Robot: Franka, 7 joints.
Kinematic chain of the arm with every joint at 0, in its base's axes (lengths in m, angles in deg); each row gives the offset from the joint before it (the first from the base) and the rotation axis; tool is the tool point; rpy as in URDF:
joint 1: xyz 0 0 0.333 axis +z
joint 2: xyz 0 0 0 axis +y
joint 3: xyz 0 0 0.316 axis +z
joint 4: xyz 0.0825 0 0 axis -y
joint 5: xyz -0.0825 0 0.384 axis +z
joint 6: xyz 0 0 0 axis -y
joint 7: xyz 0.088 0 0 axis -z
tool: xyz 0 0 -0.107 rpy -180 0 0
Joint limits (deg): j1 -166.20..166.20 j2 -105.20..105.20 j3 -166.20..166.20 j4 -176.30..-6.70 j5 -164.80..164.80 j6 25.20..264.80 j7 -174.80..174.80
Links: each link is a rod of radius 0.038 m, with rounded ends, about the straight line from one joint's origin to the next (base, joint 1, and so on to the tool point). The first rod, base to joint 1, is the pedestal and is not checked.
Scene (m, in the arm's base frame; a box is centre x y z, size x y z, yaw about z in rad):
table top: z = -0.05
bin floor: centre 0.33 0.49 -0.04 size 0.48 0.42 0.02 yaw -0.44
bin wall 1: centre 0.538 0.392 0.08 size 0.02 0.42 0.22 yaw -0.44
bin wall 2: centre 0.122 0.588 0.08 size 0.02 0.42 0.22 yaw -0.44
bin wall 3: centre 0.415 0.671 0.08 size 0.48 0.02 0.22 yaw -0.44
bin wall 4: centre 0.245 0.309 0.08 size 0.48 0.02 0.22 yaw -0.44
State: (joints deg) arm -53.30 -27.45 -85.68 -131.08 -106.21 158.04 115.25
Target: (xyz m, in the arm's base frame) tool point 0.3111 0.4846 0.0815
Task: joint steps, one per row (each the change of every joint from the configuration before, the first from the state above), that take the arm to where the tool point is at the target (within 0.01 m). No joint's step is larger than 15 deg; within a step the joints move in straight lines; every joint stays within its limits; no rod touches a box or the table.
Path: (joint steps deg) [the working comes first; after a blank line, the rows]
Joints at the target: -136.20 -42.66 -166.20 -112.51 -106.25 136.98 115.25
Straight joint move there: touches bin wall 2.

1: -13.91 2.62 -13.25 1.36 0.03 -3.31 0.00
2: -13.91 2.61 -13.24 1.36 0.03 -3.30 0.00
3: -13.90 2.62 -13.25 1.36 0.03 -3.31 0.00
4: -13.91 2.62 -13.25 1.36 0.03 -3.31 0.00
5: -13.91 2.61 -13.25 1.36 0.03 -3.30 0.00
6: -13.91 2.62 -13.24 1.36 0.03 -3.31 0.00
7: 0.18 -10.30 -0.35 3.47 -0.07 -0.41 0.00
8: 0.19 -10.30 -0.34 3.47 -0.08 -0.40 0.00
9: 0.18 -10.31 -0.35 3.47 -0.07 -0.41 0.00

